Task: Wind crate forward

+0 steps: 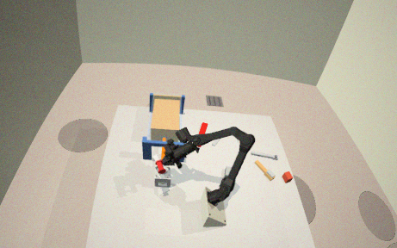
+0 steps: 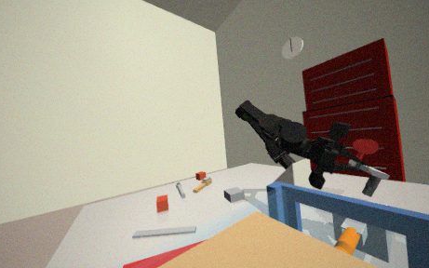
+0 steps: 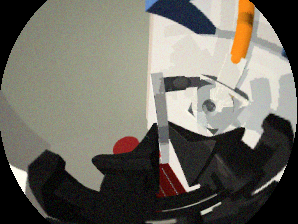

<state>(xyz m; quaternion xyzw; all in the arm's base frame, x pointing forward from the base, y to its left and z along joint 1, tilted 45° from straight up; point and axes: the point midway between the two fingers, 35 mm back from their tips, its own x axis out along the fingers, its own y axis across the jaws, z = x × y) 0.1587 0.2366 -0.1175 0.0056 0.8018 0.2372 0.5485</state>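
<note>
Right now the red knob is 5 cm behind my gripper tip, 4 cm above it and 2 cm to the right of it. Round my gripper tip: blue frame 18 cm ahead, 8 cm below, 1 cm to the right; then grey winch 15 cm below, 3 cm to the right; then winch handle 1 cm to the right, 1 cm behind, 1 cm above.
</note>
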